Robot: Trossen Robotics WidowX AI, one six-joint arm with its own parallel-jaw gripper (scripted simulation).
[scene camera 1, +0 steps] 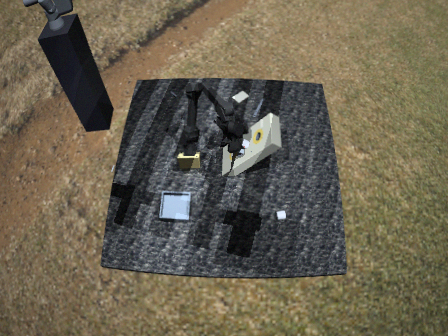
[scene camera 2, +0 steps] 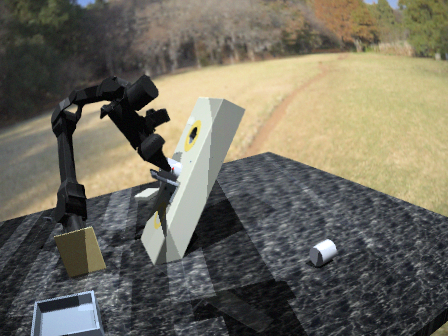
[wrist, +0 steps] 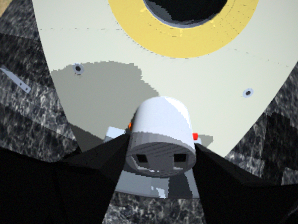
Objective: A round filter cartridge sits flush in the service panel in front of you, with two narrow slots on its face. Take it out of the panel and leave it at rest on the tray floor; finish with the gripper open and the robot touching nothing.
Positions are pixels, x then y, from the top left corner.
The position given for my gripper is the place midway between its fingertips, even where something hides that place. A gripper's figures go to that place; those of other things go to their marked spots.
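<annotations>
Round filter cartridge (wrist: pixel 161 144), 80 mm from the lens. My gripper (wrist: pixel 160 144), 100 mm from the lens. Service panel (wrist: pixel 225 69), 100 mm from the lens. The round filter cartridge is nearer to the lens than the service panel.
</annotations>
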